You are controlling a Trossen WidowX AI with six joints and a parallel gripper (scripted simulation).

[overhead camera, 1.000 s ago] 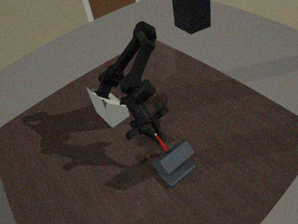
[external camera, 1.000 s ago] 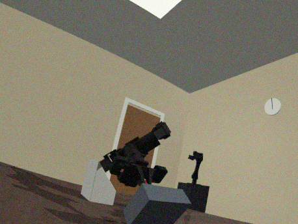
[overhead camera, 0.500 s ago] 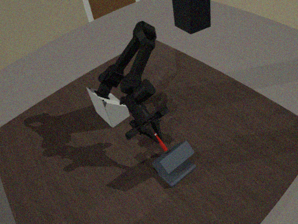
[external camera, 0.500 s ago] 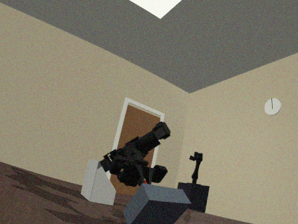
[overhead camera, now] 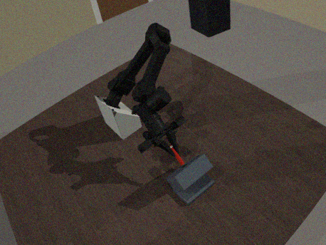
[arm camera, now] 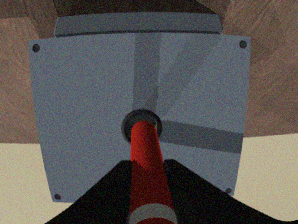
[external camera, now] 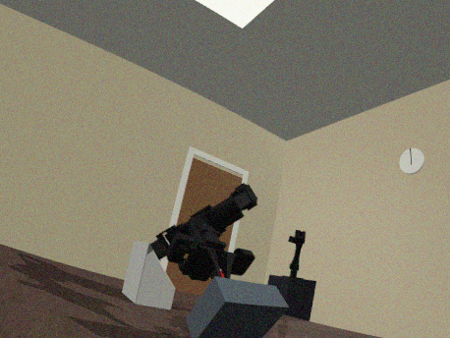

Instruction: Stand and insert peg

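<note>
The sloped panel lies 60 mm ahead of my gripper tip, 50 mm below it and 10 mm to the left of it. From my gripper tip the other things lie so: red peg: 10 mm behind, 10 mm above.
</note>
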